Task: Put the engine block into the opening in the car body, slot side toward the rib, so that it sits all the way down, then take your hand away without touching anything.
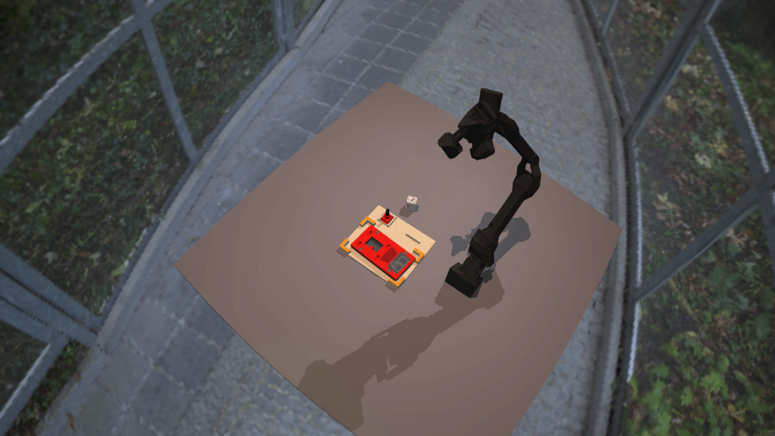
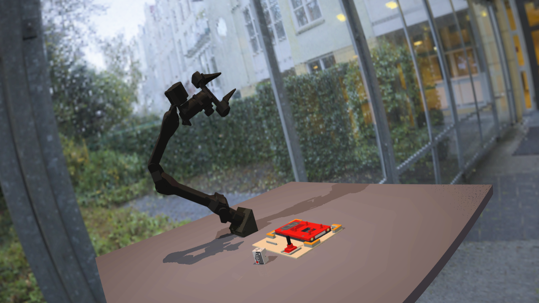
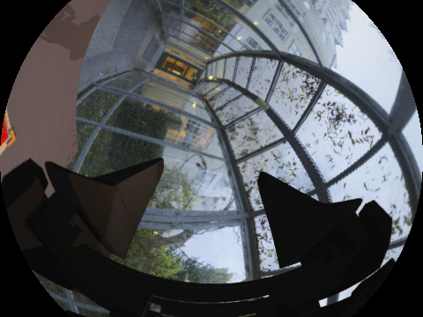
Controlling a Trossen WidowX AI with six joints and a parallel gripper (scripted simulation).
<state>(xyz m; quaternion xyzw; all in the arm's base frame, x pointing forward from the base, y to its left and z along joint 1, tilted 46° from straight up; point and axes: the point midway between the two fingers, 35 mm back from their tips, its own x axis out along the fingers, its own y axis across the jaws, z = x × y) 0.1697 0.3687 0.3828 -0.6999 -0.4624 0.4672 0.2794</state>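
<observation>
Now: the grey engine block 150 mm ahead of my gripper tip, 140 mm to the right of it and 580 mm below it.
</observation>
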